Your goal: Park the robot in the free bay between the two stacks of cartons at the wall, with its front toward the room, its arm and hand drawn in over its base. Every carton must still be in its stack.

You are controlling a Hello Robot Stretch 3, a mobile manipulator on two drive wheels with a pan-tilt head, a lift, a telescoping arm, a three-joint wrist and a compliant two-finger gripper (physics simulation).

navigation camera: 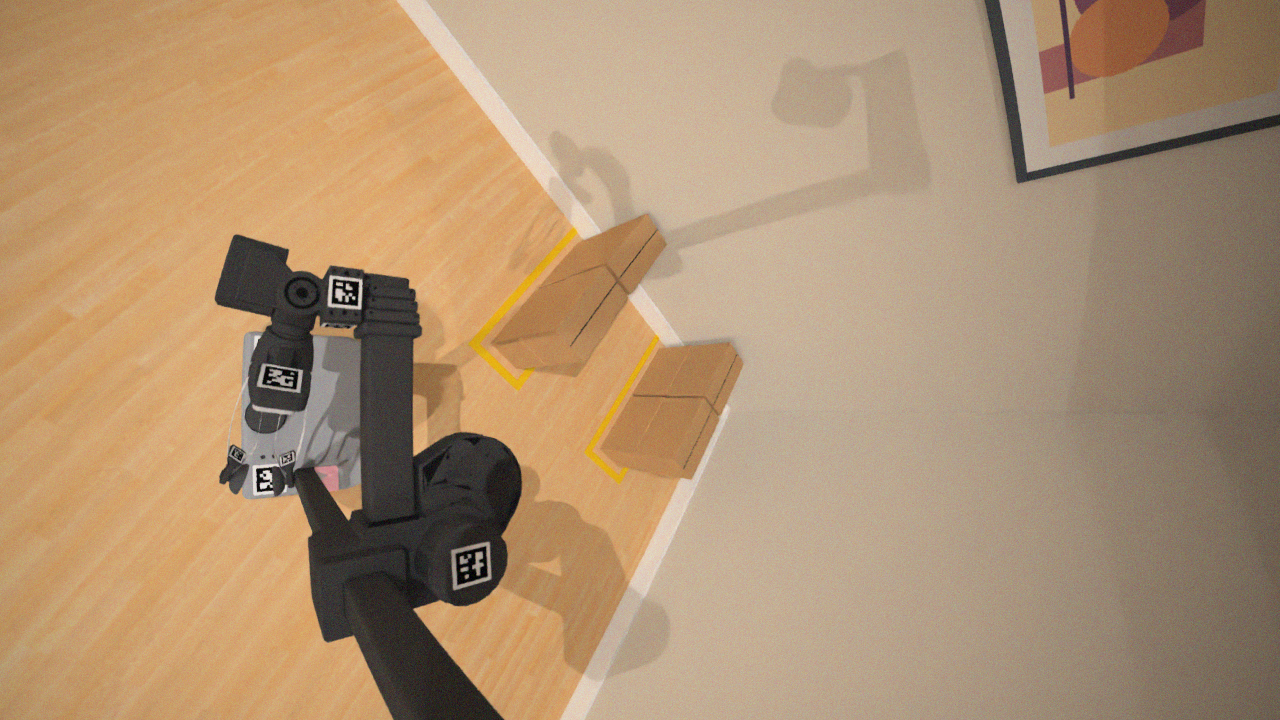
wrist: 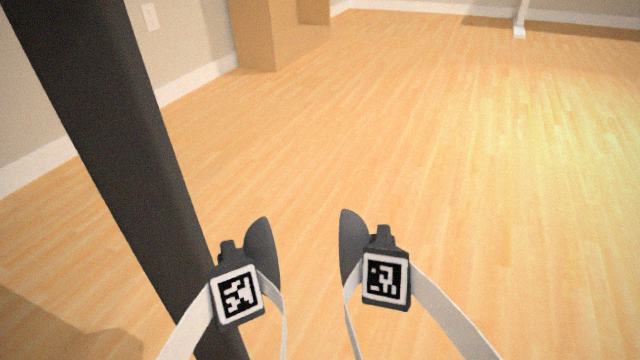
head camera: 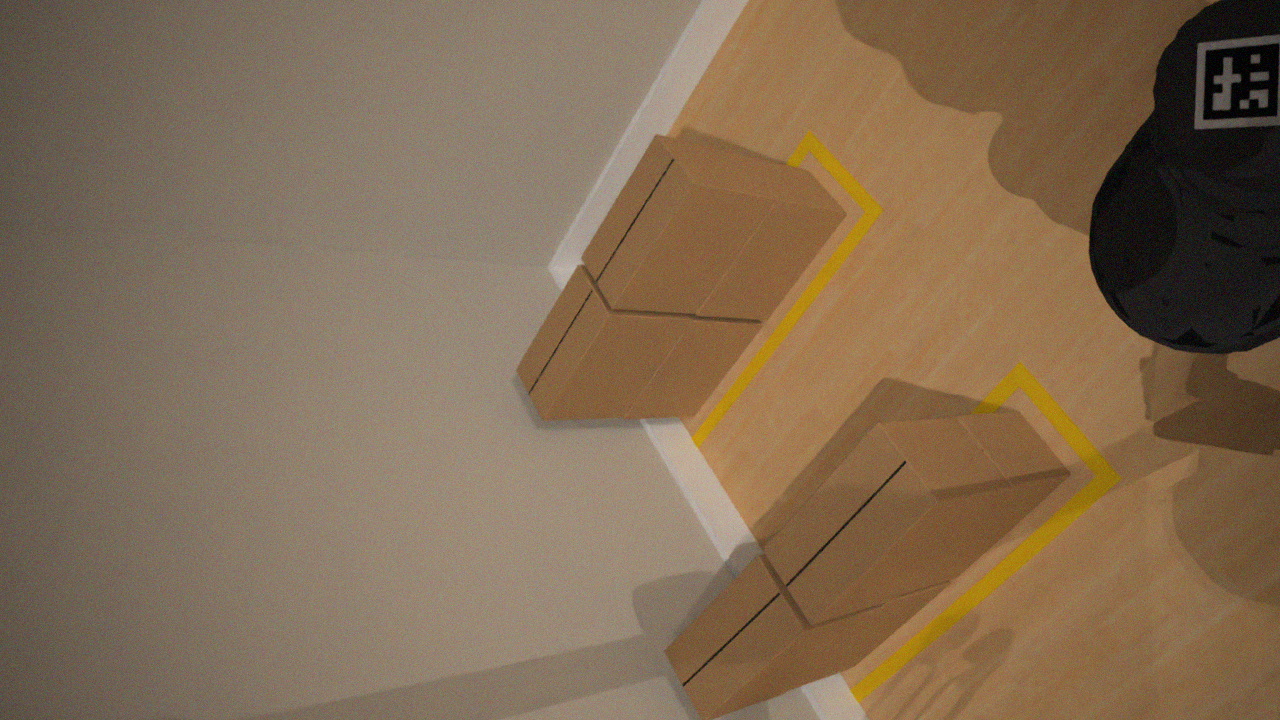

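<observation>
Two stacks of brown cartons stand upright at the wall, each partly outlined in yellow on the floor. One stack [head camera: 716, 259] [navigation camera: 671, 411] is beside the wall corner; the other stack [head camera: 868, 546] [navigation camera: 572, 304] is farther along. The free bay [head camera: 769, 447] [navigation camera: 613, 358] is the floor strip between them. The robot's grey base [navigation camera: 335, 385] is out on the floor, away from the bay. The arm [navigation camera: 387, 429] passes over the base's edge, and the wrist folds back. My gripper [navigation camera: 259, 479] [wrist: 306, 240] is open and empty above the base, fingers slightly apart.
White skirting [head camera: 689, 474] [navigation camera: 483, 89] runs along the walls. The black mast [navigation camera: 420, 662] [wrist: 110, 150] rises beside the gripper. A brown box-like block [wrist: 250, 35] stands by the wall in the wrist view, with a white leg [wrist: 520, 20] farther off. A framed picture [navigation camera: 1011, 89] hangs on the wall.
</observation>
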